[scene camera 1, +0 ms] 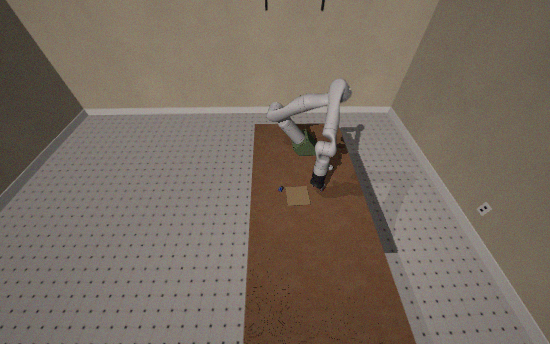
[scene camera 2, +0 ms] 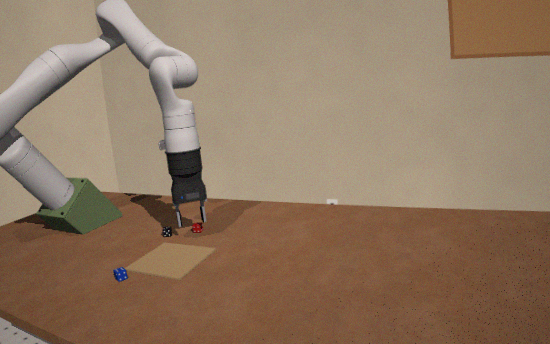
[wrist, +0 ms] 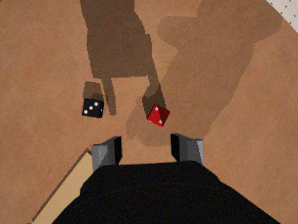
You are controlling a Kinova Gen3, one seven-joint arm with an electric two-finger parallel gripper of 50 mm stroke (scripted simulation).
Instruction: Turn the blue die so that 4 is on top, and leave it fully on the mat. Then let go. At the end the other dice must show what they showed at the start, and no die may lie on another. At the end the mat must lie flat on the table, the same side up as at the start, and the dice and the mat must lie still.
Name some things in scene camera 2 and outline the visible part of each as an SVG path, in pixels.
My gripper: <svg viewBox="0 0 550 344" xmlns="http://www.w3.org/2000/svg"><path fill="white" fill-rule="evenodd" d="M200 150L184 154L166 154L169 174L173 179L171 187L172 202L176 209L179 227L182 227L182 221L178 206L188 202L201 200L201 219L203 222L206 222L204 202L207 201L206 187L201 179L202 162Z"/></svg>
A tan mat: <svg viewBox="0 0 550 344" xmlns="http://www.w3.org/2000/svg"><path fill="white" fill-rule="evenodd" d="M124 269L141 274L181 280L216 251L216 248L163 243Z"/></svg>
